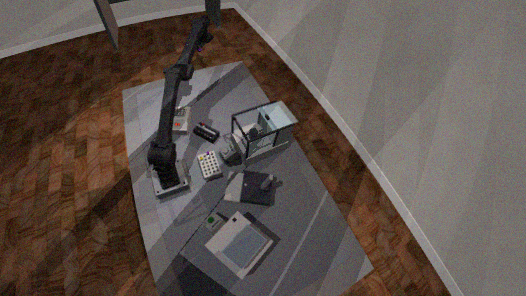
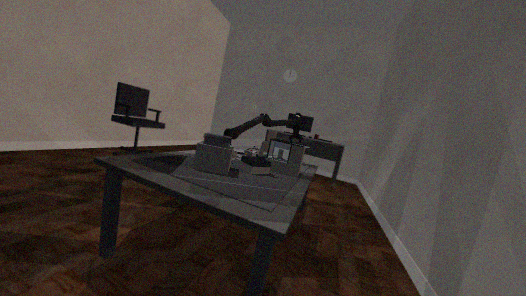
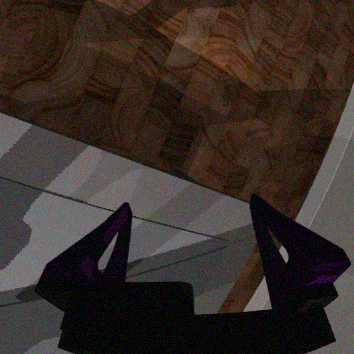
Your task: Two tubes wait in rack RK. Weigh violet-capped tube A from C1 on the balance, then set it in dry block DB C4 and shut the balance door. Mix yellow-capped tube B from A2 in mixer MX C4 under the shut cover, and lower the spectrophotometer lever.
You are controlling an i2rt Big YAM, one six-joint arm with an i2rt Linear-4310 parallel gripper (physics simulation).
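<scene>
Rack RK (image 1: 216, 176) stands mid-table; violet-capped tube A (image 1: 207, 153) and yellow-capped tube B (image 1: 201, 158) are side by side at its far end. My gripper (image 1: 200, 49) (image 3: 189, 203) is open and empty, high beyond the far table end, well away from both tubes. The balance (image 1: 268, 151) (image 2: 296, 161) has a glass-sided frame and a pale pane at its right; its door state is unclear. A white unit (image 1: 183, 127) with a red mark, probably the dry block, is partly behind the arm. The dark-topped device (image 1: 256, 194) has a raised lever-like part (image 1: 269, 181).
A large white box (image 1: 225, 239) with a grey panel stands near the front, beside a small unit with a green button (image 1: 211, 220). A black strip-shaped holder (image 1: 206, 132) and a grey device (image 1: 230, 151) stand between rack and balance. An office chair (image 2: 133, 102) stands behind the table.
</scene>
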